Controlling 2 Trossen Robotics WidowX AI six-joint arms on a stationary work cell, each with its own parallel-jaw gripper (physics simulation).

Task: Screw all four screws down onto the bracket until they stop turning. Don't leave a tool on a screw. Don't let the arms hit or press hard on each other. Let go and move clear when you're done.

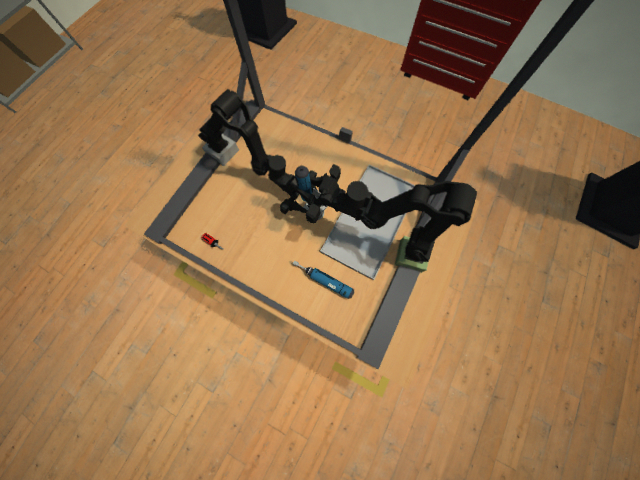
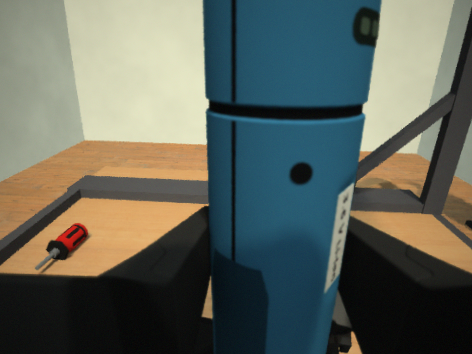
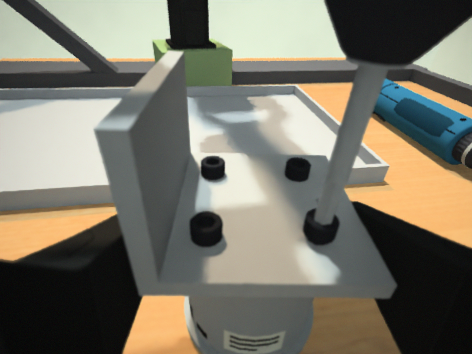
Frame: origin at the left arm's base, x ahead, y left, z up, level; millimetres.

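Seen in the pictures: left gripper, fingertip midpoint: (image 1: 299, 183) (image 2: 269, 218); right gripper, fingertip midpoint: (image 3: 255, 209); left arm's base, link origin: (image 1: 415, 252) (image 3: 190, 44); right arm's base, link origin: (image 1: 218, 144).
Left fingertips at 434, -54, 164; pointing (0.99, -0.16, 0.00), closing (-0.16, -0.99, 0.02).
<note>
Pixels of each thing's top centre, then the offset from my left fingertips to it, as dx, dy, dz.
- grey cylinder, top centre: (image 3: 257, 205) -47, -10, -154
- upright blue electric screwdriver, top centre: (image 1: 302, 169) -20, +3, +90
- second blue electric screwdriver, top centre: (image 3: 442, 106) (image 1: 322, 277) -148, +231, -177
- red screwdriver, top centre: (image 2: 58, 239) (image 1: 211, 241) +286, +225, -189
The grey L-shaped bracket (image 3: 255, 265) sits on a grey cylinder (image 3: 250, 320), with black screws at its back left (image 3: 212, 168), back right (image 3: 298, 169), front left (image 3: 206, 229) and front right (image 3: 321, 229). My left gripper (image 2: 269, 218) is shut on the upright blue electric screwdriver (image 1: 303, 178) (image 2: 285, 150). Its grey bit (image 3: 350, 135) stands in the front right screw, whose head is close to the plate. My right gripper (image 3: 255, 209) is shut on the bracket, one finger at each side. Whether each screw is fully seated cannot be told.
A second blue electric screwdriver (image 1: 330, 283) (image 3: 422, 120) lies beside the shallow grey tray (image 1: 373, 274) (image 3: 370, 172). A red screwdriver (image 1: 209, 239) (image 2: 71, 237) lies near the frame's edge at the left. Both arms meet closely near the middle of the table.
</note>
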